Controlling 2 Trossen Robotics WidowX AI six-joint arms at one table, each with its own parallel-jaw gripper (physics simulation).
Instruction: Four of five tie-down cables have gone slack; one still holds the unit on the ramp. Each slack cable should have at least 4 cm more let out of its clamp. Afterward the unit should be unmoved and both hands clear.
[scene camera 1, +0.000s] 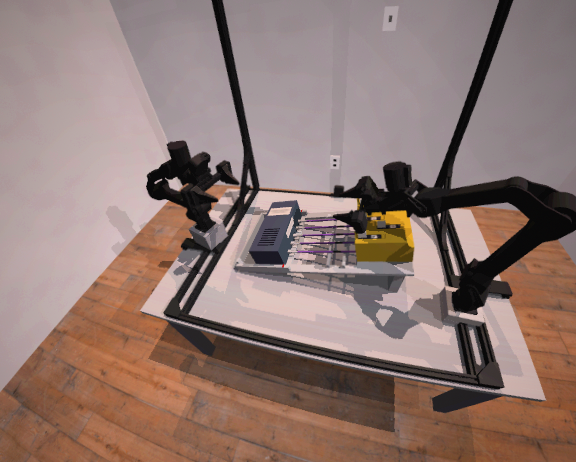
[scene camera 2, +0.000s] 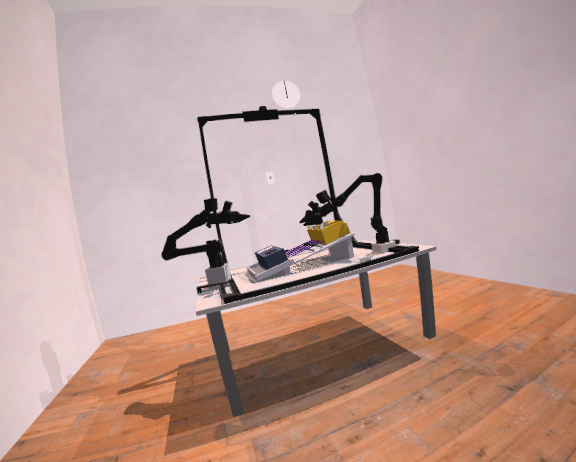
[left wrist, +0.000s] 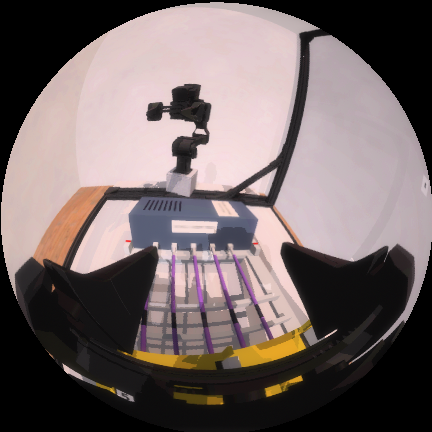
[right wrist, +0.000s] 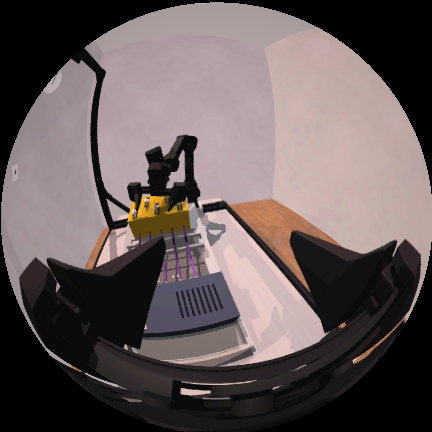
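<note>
The dark blue unit (scene camera 1: 275, 237) (scene camera 2: 270, 256) (left wrist: 190, 222) (right wrist: 200, 305) sits at the low end of the ramp (scene camera 1: 345, 271). Several purple cables (left wrist: 196, 280) run up from it to the yellow clamp block (scene camera 1: 385, 250) (scene camera 2: 327, 233) (right wrist: 165, 227) at the high end. Black bands show on them in the left wrist view; I cannot tell which are slack. My left gripper (scene camera 1: 340, 204) (left wrist: 220, 251) is open and empty, over the block's cable-side edge, and hides some clamps. My right gripper (scene camera 1: 226, 191) (scene camera 2: 248, 216) (right wrist: 229, 240) is open and empty, raised beyond the unit's low side.
The ramp stands on a white table (scene camera 1: 300, 320) edged with black rails. Black frame posts (scene camera 1: 231, 90) (scene camera 2: 206, 160) rise behind the ramp at both sides. A grey support (scene camera 2: 341, 249) stands under the ramp's high end.
</note>
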